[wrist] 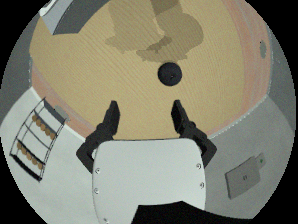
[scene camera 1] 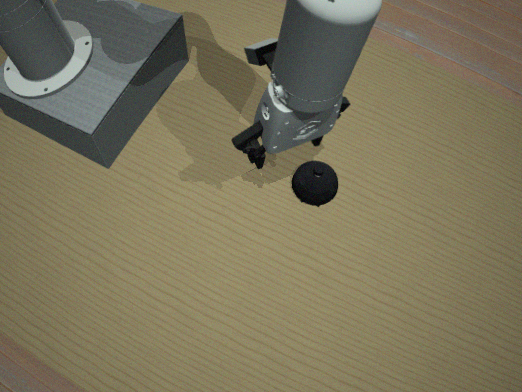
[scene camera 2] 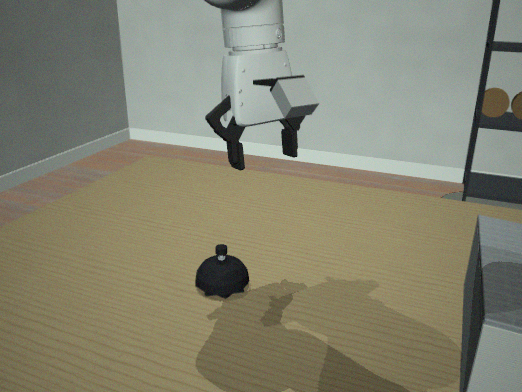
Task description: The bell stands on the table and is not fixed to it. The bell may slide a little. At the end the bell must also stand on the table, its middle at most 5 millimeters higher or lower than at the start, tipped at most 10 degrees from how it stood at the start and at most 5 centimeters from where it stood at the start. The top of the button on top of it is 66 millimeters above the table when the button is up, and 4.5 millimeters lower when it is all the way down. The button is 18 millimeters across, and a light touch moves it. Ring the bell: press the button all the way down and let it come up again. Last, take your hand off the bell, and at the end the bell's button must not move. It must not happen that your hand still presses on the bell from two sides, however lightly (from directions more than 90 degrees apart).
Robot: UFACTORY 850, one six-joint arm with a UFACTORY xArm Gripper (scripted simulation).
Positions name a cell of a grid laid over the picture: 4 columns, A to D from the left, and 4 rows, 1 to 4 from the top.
Labels:
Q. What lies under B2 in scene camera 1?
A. My gripper.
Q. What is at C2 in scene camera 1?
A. A black dome-shaped bell.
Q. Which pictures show my gripper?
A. The wrist view, scene camera 1 and scene camera 2: all of them.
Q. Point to a black dome-shaped bell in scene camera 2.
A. At B3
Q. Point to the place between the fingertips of my gripper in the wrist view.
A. B2

